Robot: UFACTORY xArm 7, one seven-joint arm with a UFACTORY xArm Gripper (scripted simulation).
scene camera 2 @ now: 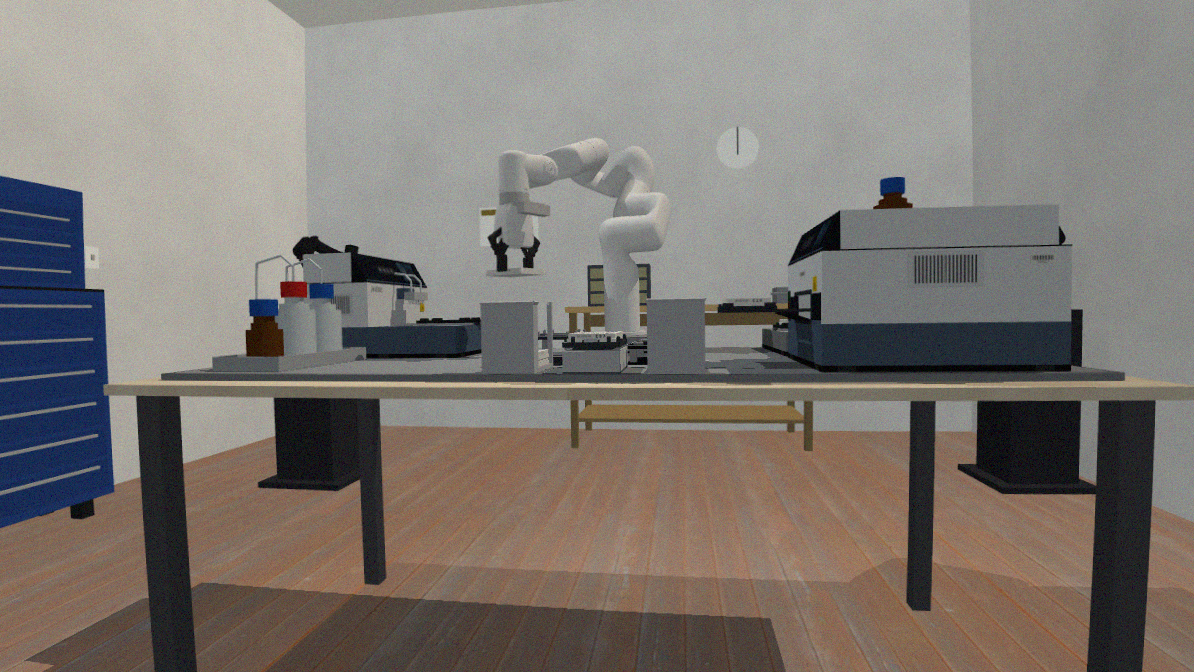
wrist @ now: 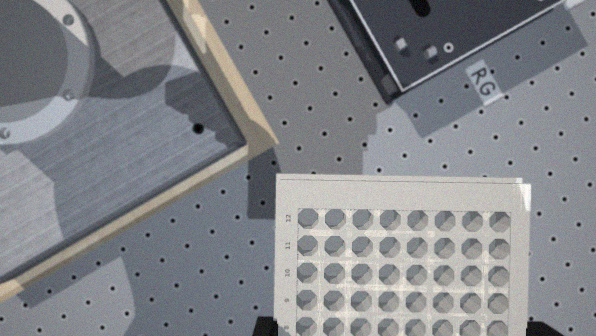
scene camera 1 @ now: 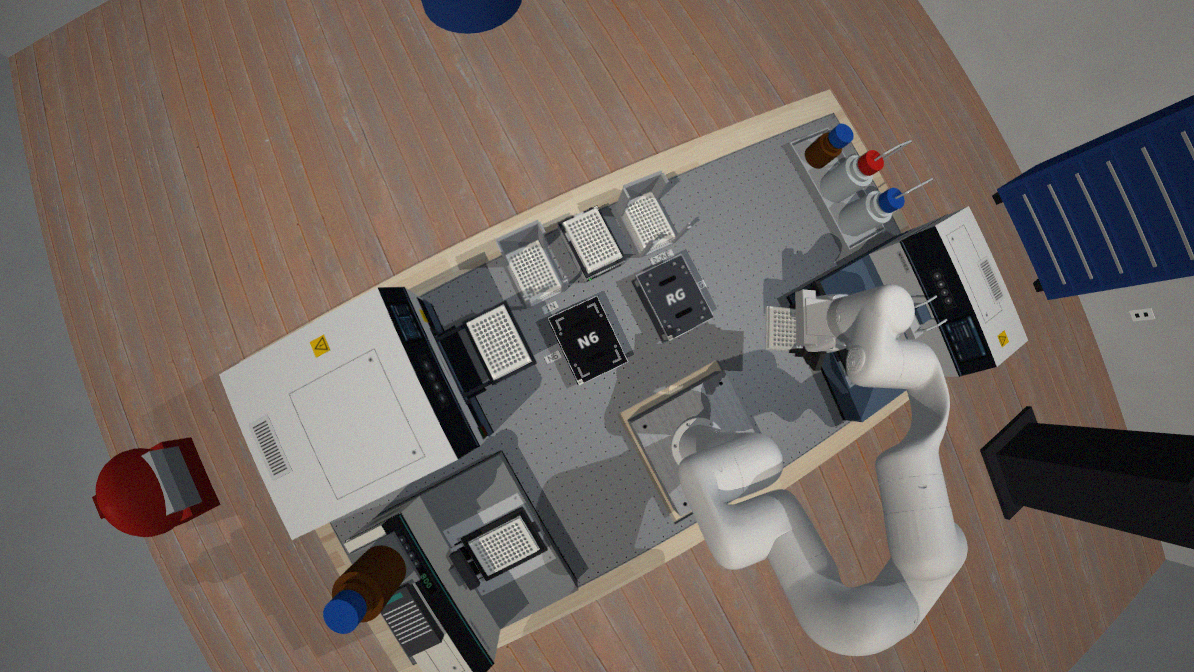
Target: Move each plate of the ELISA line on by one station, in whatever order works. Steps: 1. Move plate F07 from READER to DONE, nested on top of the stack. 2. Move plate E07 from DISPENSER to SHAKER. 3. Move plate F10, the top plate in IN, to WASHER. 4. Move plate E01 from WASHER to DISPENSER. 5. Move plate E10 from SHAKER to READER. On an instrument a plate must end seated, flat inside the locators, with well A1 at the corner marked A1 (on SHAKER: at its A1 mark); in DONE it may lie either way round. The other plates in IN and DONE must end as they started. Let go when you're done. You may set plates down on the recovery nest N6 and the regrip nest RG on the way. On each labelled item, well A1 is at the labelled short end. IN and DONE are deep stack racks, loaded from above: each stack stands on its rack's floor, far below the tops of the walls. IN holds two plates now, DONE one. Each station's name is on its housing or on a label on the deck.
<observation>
I see my gripper (scene camera 2: pixel 515 272).
My gripper also shows in scene camera 1 (scene camera 1: pixel 795 329).
</observation>
